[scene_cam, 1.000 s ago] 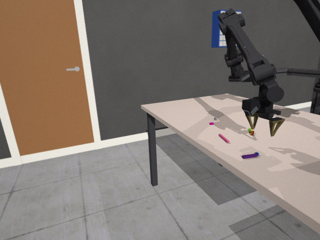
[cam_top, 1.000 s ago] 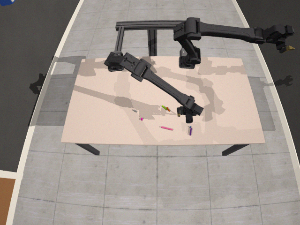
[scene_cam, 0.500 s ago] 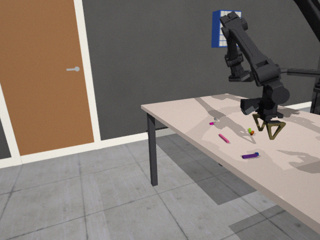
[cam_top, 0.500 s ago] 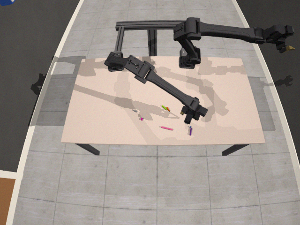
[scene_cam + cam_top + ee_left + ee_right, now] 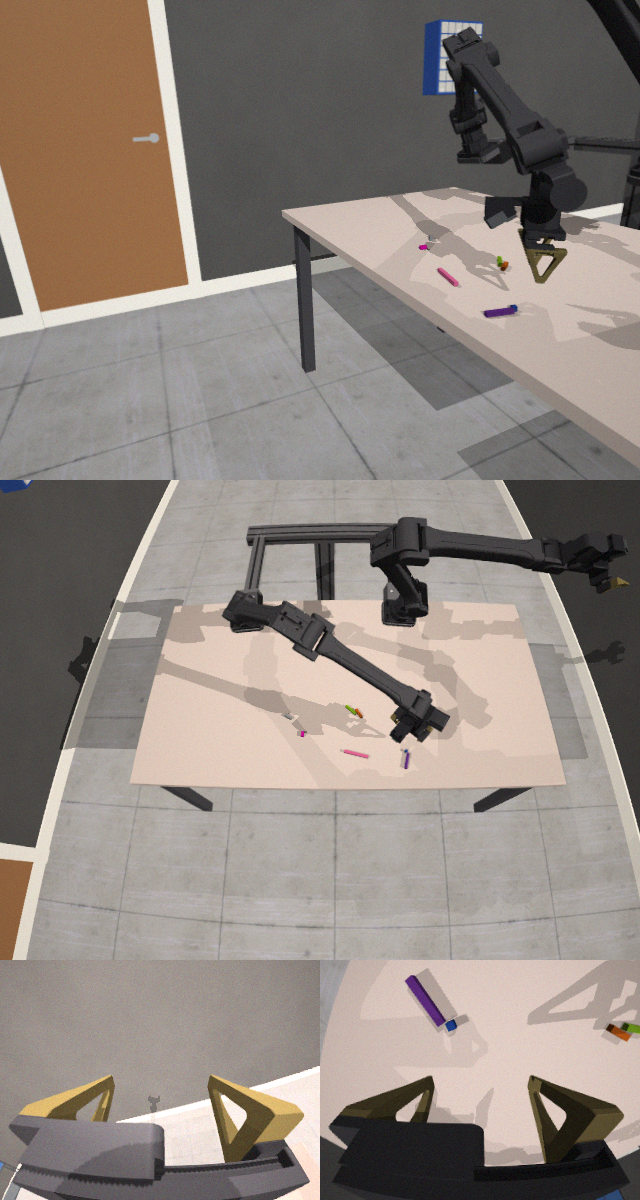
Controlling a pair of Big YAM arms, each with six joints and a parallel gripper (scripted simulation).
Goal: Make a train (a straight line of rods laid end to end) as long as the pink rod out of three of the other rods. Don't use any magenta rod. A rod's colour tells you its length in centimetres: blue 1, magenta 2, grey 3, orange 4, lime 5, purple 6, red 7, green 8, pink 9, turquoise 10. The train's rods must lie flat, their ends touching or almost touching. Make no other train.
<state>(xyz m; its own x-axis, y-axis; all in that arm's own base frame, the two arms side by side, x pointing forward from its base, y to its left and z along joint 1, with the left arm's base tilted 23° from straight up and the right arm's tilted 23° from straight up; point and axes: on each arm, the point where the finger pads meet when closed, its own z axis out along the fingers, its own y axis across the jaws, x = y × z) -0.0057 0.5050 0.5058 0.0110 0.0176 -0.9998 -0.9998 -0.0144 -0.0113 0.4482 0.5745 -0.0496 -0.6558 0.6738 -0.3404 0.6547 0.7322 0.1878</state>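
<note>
Now: the blue rod 70 mm below my right hand and 50 mm ahead of it. The rest, counted from my right hand: purple rod (90 mm ahead, 70 mm below); then pink rod (190 mm to the right, 70 mm below, 60 mm ahead); then orange rod (170 mm to the right, 110 mm behind, 70 mm below).
</note>
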